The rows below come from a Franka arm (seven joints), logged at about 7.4 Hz.
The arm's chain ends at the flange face. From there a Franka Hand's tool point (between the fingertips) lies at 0.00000 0.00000 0.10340 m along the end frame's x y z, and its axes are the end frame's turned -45 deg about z.
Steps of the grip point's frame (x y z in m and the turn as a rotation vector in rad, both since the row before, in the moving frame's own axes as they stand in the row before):
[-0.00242, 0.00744, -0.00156, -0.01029, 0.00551, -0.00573]
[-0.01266, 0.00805, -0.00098, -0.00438, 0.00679, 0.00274]
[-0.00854, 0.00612, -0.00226, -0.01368, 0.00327, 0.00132]
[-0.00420, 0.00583, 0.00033, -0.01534, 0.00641, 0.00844]
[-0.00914, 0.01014, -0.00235, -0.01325, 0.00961, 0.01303]
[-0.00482, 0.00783, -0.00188, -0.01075, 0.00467, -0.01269]
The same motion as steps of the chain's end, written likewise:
[0.00239, 0.00663, -0.00155, -0.00338, 0.01117, -0.00573]
[-0.00408, 0.01482, -0.00098, 0.00170, 0.00790, 0.00274]
[-0.00295, 0.00960, -0.00225, -0.00736, 0.01199, 0.00132]
[-0.00043, 0.00643, 0.00034, -0.00631, 0.01538, 0.00844]
[-0.00096, 0.01336, -0.00234, -0.00257, 0.01616, 0.01303]
[0.00100, 0.00851, -0.00187, -0.00430, 0.01090, -0.01269]

